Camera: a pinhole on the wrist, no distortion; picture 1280 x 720 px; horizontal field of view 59.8 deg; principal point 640.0 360.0 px. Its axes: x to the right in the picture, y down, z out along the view. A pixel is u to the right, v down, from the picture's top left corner.
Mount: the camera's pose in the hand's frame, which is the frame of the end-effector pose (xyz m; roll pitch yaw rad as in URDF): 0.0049 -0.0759 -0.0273 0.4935 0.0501 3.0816
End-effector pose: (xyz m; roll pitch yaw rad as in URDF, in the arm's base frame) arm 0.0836 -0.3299 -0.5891 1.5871 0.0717 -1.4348
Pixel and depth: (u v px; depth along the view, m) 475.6 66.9 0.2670
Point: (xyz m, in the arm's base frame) -0.0856 -0.4066 -0.4851
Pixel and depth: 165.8 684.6 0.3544
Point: -0.2349 -0.5155 -0.6119
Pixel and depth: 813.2 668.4 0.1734
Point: -0.0653 -0.3191 -0.6234
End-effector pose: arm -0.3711 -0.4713 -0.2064 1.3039 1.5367 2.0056
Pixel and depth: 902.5 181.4 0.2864
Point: -0.2854 -0.2646 -0.1378
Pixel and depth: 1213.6 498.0 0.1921
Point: -0.2570 -0.3785 -0.1065
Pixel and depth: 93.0 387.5 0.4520
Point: -0.1537 -0.1265 -0.4174
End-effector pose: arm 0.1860 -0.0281 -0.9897 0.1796 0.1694 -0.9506
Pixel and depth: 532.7 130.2 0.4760
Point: 0.3895 -0.0237 -0.6204
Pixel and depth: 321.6 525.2 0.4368
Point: 0.2893 -0.1797 -0.6157
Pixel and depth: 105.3 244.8 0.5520
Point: 0.4968 -0.2260 -0.5644
